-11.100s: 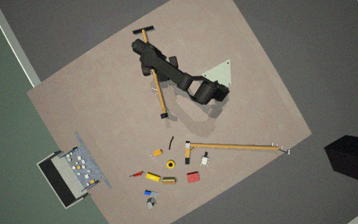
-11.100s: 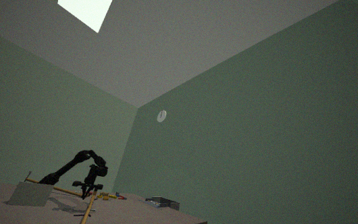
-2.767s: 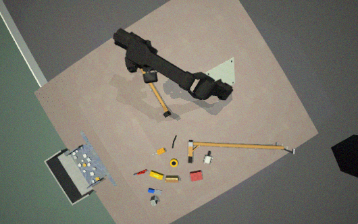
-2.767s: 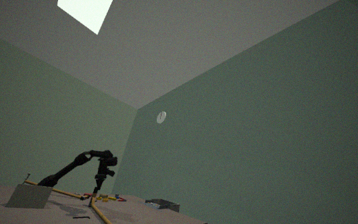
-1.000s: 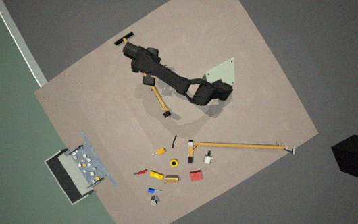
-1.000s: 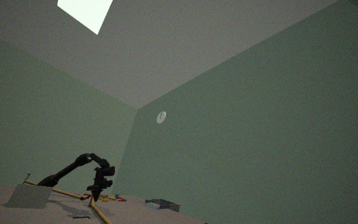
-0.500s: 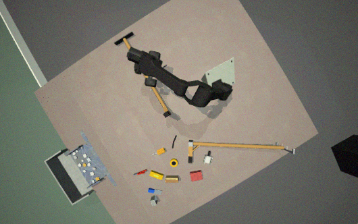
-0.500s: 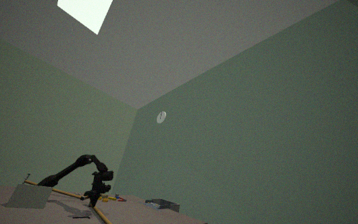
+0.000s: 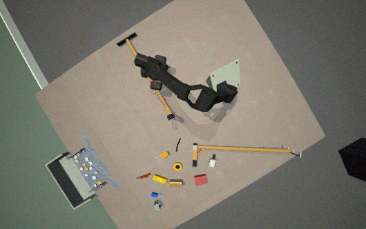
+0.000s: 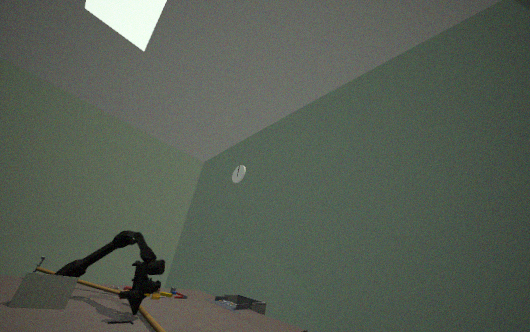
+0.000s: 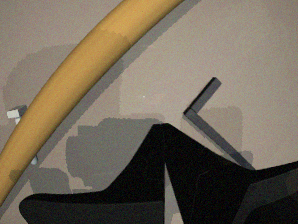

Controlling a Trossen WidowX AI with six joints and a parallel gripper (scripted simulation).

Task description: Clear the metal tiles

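My gripper tip is 30 mm past the hex key, 30 mm to the left of it and 20 mm above it. The rest, counted from my gripper tip: long orange-handled tool 230 mm behind, 670 mm to the left, 20 mm above; then yellow ring 160 mm ahead, 570 mm to the left, 10 mm below; then yellow block 310 mm ahead, 600 mm to the left, 10 mm below.
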